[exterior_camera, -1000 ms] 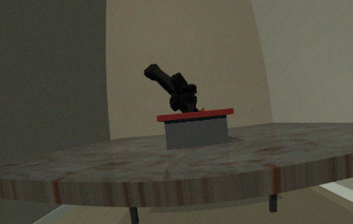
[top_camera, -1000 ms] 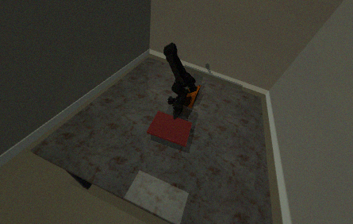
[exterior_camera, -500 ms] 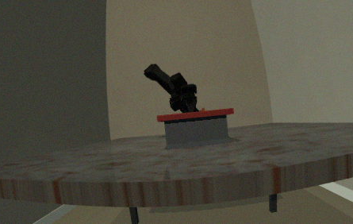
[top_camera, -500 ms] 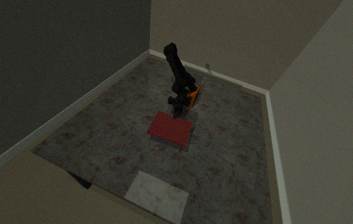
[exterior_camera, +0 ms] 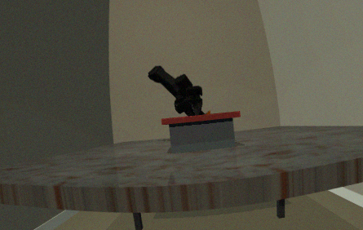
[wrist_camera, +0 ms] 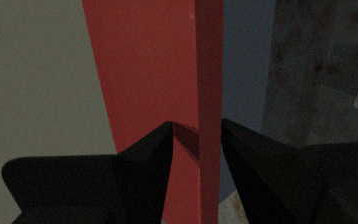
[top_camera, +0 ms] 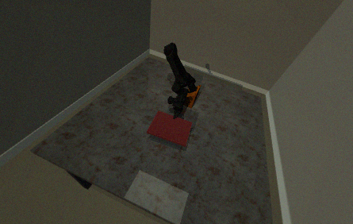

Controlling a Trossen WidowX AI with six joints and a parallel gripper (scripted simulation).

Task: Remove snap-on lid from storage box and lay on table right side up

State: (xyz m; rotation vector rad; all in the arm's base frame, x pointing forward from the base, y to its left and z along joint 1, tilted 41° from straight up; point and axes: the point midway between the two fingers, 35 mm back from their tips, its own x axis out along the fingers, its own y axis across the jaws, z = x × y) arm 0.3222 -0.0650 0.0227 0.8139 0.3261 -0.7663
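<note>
Now: the red lid 80 mm ahead of my gripper tip. The rest, counted from my gripper tip: grey-blue storage box: 80 mm ahead, 50 mm below.
</note>
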